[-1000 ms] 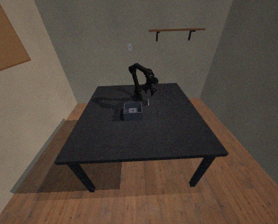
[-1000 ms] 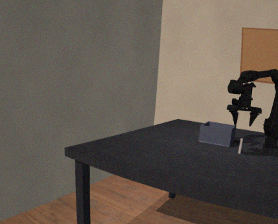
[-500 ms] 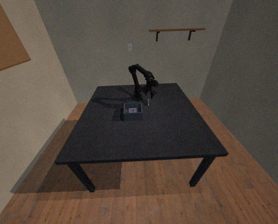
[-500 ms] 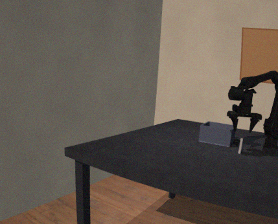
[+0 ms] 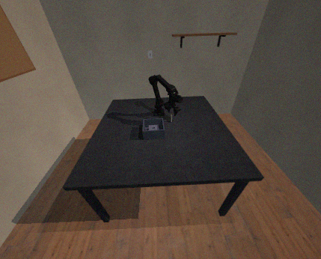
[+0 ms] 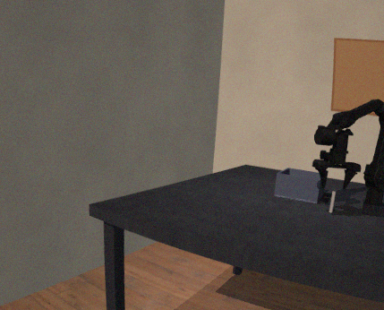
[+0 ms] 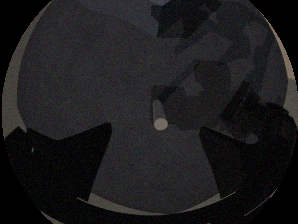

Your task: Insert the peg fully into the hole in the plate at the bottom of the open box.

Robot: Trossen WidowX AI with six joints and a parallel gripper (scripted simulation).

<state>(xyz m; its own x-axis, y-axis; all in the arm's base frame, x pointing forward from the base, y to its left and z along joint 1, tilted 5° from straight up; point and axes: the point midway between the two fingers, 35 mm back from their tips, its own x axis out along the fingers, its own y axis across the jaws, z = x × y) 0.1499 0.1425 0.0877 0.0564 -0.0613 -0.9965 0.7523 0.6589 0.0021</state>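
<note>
Right now my hand is 90 mm above the peg. Round my hand: plate: 190 mm ahead, 170 mm to the right, 80 mm below; grey box: 190 mm ahead, 170 mm to the right, 100 mm below.
</note>
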